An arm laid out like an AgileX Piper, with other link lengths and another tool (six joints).
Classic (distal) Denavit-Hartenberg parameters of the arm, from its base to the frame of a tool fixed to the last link. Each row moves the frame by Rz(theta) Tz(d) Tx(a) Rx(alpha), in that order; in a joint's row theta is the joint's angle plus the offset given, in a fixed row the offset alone. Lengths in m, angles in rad.
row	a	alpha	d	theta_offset
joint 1	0	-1.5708	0.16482	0
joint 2	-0.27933	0	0	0.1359
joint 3	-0.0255	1.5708	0	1.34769
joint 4	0	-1.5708	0.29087	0
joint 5	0	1.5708	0	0
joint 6	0.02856	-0.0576	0.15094	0.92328
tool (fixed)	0	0	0.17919	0
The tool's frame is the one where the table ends.
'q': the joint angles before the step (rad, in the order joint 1, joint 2, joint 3, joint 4, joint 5, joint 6). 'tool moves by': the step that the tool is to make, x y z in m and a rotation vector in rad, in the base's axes. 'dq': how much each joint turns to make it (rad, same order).
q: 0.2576 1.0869 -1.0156 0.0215 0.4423 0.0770
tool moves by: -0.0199 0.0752 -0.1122 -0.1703 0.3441 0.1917
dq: 0.1534 0.3115 -0.2184 -0.0002 0.2882 -0.0584
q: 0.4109 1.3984 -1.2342 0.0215 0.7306 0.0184
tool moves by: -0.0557 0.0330 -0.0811 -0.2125 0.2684 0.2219
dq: 0.1105 0.2365 -0.1866 0.0021 0.2876 -0.1276
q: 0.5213 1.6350 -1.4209 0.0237 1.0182 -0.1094
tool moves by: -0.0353 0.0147 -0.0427 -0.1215 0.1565 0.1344
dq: 0.0679 0.1684 -0.1327 0.0000 0.1627 -0.0663
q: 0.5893 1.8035 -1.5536 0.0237 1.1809 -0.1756
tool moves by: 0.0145 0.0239 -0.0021 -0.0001 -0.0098 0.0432
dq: 0.0263 0.0934 -0.1213 -0.0019 0.0202 -0.0166
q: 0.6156 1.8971 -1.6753 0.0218 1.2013 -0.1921
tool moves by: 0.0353 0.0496 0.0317 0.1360 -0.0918 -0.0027
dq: 0.0047 0.0346 -0.1040 0.0593 -0.0842 -0.0030
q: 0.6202 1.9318 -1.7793 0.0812 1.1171 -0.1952
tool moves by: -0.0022 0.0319 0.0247 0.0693 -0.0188 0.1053
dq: 0.0026 0.0319 -0.0993 0.0903 0.0248 -0.1125
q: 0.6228 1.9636 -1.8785 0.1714 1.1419 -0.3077
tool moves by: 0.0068 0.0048 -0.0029 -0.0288 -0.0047 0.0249
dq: 0.0108 0.0642 -0.0991 -0.0229 0.0497 -0.0074
